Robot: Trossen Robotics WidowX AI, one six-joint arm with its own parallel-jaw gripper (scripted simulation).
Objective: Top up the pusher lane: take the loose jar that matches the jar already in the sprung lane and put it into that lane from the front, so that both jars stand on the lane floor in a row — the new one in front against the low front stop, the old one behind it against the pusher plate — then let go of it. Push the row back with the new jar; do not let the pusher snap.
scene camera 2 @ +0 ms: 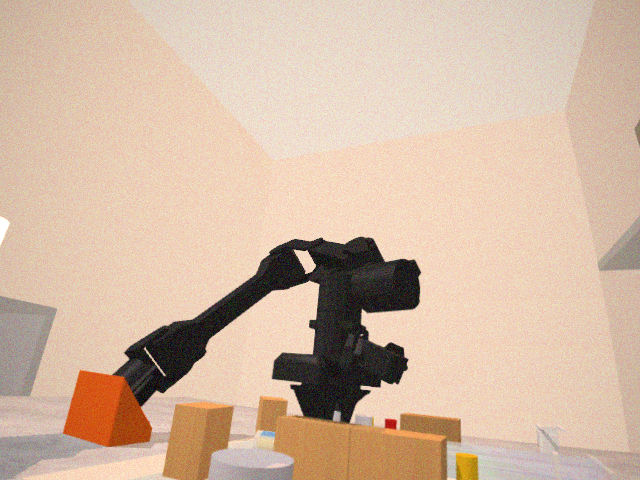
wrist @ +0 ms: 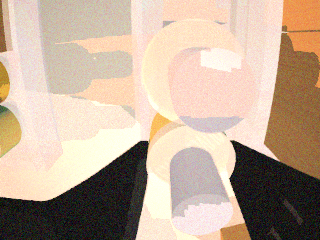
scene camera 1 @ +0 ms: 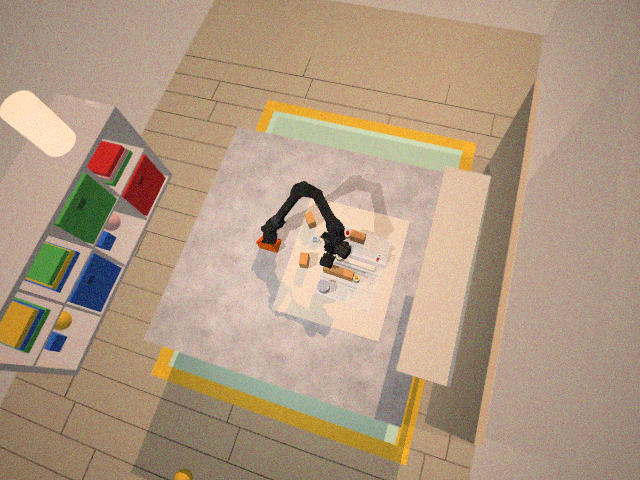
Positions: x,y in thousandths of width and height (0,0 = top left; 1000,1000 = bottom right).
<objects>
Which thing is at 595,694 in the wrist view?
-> A pale jar.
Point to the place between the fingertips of my gripper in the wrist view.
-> At 586,623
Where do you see a brown block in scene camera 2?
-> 705,891
</objects>
